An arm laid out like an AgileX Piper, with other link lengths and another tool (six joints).
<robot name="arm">
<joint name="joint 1" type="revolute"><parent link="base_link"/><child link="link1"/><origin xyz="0.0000 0.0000 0.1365" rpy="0.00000 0.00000 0.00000"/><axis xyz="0 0 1"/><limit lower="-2.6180" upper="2.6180"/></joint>
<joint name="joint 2" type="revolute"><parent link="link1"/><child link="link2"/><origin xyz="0.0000 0.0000 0.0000" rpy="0.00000 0.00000 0.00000"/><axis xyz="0 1 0"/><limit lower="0.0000" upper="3.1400"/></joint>
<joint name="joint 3" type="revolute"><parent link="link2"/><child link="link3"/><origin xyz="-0.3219 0.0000 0.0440" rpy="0.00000 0.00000 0.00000"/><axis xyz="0 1 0"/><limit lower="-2.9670" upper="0.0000"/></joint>
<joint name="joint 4" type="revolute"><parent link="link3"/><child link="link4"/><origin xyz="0.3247 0.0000 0.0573" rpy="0.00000 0.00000 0.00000"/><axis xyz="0.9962 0 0.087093"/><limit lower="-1.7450" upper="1.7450"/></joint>
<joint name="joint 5" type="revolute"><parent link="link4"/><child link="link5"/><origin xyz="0.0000 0.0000 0.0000" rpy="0.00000 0.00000 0.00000"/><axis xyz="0 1 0"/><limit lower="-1.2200" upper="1.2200"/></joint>
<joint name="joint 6" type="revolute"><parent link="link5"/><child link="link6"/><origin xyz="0.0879 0.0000 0.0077" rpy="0.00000 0.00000 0.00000"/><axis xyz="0.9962 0 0.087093"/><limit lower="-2.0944" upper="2.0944"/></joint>
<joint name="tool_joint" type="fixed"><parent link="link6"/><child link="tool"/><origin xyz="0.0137 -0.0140 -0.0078" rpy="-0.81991 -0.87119 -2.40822"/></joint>
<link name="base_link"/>
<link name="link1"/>
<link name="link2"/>
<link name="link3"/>
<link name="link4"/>
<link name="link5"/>
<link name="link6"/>
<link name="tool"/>
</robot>
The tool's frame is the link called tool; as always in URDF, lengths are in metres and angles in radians.
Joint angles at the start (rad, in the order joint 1, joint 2, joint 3, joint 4, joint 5, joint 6):
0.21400 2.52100 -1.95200 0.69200 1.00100 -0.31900
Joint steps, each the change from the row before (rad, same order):
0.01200 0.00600 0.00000 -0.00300 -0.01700 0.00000
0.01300 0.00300 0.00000 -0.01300 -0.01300 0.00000
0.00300 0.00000 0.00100 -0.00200 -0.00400 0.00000
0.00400 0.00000 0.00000 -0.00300 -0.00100 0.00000
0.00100 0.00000 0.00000 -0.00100 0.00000 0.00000
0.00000 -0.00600 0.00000 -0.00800 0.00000 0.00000
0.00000 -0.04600 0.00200 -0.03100 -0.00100 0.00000
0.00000 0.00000 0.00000 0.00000 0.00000 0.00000
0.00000 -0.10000 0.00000 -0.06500 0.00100 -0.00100
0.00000 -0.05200 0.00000 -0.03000 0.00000 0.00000
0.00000 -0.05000 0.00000 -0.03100 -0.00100 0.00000
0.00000 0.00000 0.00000 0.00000 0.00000 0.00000
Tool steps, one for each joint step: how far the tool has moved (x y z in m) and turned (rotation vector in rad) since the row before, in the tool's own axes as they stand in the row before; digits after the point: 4 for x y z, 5 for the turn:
-0.0046 -0.0027 0.0053 -0.00002 0.00636 -0.00916
-0.0046 -0.0033 0.0038 -0.00341 0.00544 -0.01962
-0.0011 -0.0009 0.0007 -0.00027 0.00189 -0.00354
-0.0015 -0.0014 0.0006 -0.00033 -0.00076 -0.00568
-0.0004 -0.0003 0.0001 -0.00025 -0.00040 -0.00165
0.0015 -0.0015 -0.0027 -0.00016 0.00542 -0.00840
0.0099 -0.0131 -0.0205 0.01249 0.03737 -0.03762
0.0000 0.0000 0.0000 0.00000 0.00000 0.00000
0.0224 -0.0278 -0.0466 0.02817 0.08409 -0.07975
0.0132 -0.0136 -0.0242 0.01483 0.04523 -0.03658
0.0134 -0.0123 -0.0233 0.01236 0.04567 -0.03620
0.0000 0.0000 0.0000 0.00000 0.00000 0.00000

